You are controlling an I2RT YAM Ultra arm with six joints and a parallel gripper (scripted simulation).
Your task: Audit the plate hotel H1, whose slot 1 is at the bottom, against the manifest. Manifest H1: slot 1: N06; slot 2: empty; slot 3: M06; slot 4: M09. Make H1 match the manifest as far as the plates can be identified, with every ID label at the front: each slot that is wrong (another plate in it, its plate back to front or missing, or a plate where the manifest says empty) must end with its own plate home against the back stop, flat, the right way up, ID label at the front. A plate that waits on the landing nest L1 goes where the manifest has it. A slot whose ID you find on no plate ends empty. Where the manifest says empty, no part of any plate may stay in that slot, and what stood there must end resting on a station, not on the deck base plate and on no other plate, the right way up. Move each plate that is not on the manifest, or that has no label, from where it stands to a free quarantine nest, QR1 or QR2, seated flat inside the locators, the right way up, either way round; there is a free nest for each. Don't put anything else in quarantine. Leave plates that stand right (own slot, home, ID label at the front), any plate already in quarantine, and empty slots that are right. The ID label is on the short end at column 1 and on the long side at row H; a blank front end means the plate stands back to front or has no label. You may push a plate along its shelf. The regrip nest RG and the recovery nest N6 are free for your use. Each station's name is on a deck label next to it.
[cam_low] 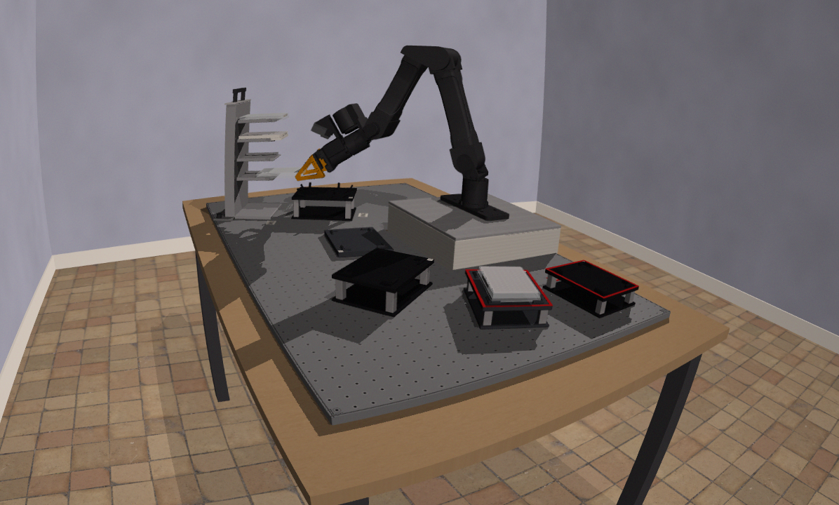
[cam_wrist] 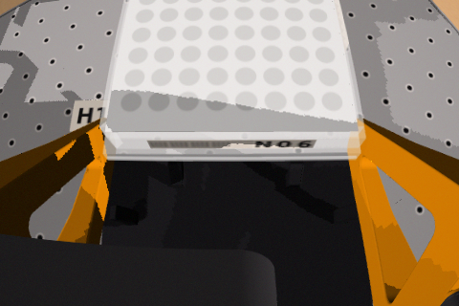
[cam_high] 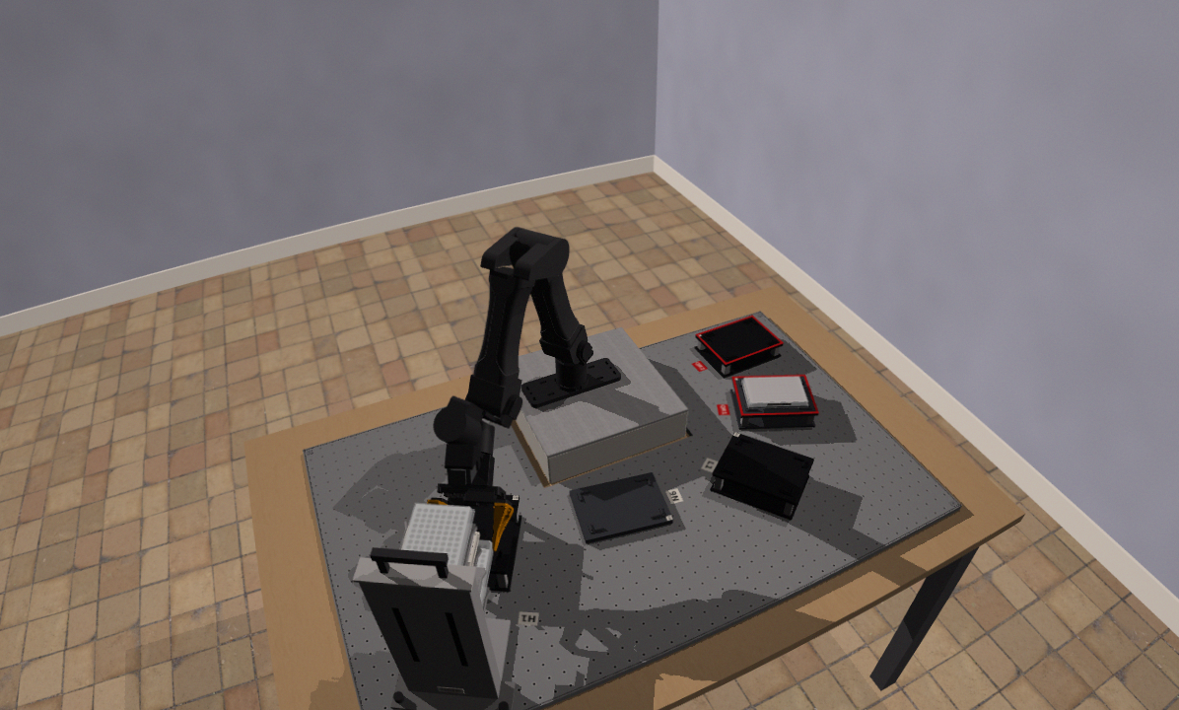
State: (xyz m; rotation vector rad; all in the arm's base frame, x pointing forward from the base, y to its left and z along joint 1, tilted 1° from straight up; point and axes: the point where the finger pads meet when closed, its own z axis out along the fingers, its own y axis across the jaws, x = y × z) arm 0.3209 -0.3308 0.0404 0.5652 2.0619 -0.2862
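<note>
Now: hand 60 mm past the black regrip nest RG, 30 mm to the right of it and 50 mm above it. The rest, counted from my hand: flat recovery nest N6: 30 mm behind, 290 mm to the left, 100 mm below; then H1 deck label: 100 mm ahead, 50 mm to the left, 110 mm below; then plate hotel H1: 170 mm ahead, 100 mm to the right, 50 mm above.
</note>
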